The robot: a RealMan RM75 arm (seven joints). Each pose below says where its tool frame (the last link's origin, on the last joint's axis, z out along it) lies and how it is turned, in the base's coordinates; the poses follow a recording.
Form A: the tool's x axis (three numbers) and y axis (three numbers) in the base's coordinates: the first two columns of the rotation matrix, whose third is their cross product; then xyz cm.
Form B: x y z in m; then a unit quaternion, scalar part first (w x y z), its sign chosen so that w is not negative. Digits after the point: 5 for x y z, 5 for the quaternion.
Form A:
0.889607, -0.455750, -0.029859, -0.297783, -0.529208, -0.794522, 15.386, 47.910, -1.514
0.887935, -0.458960, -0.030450, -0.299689, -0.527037, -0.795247, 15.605, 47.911, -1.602
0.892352, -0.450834, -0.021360, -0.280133, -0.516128, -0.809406, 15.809, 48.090, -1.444
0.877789, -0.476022, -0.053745, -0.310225, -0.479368, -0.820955, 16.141, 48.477, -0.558
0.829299, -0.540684, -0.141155, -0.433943, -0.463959, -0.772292, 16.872, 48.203, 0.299
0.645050, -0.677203, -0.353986, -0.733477, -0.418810, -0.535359, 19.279, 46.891, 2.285
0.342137, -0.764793, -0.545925, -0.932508, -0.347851, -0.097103, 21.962, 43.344, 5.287
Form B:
0.15386, 0.47910, -0.01514, 0.43414, -0.86967, 0.21661, -0.09097
0.15605, 0.47911, -0.01602, 0.43456, -0.86898, 0.21826, -0.09163
0.15809, 0.48090, -0.01444, 0.44423, -0.86535, 0.21118, -0.09607
0.16141, 0.48477, -0.00558, 0.45551, -0.85522, 0.22984, -0.09100
0.16872, 0.48203, 0.00299, 0.43184, -0.85332, 0.28554, -0.06179
0.19279, 0.46891, 0.02285, 0.33889, -0.84124, 0.41923, 0.04151
0.21962, 0.43344, 0.05287, 0.20131, -0.79407, 0.53437, 0.20828

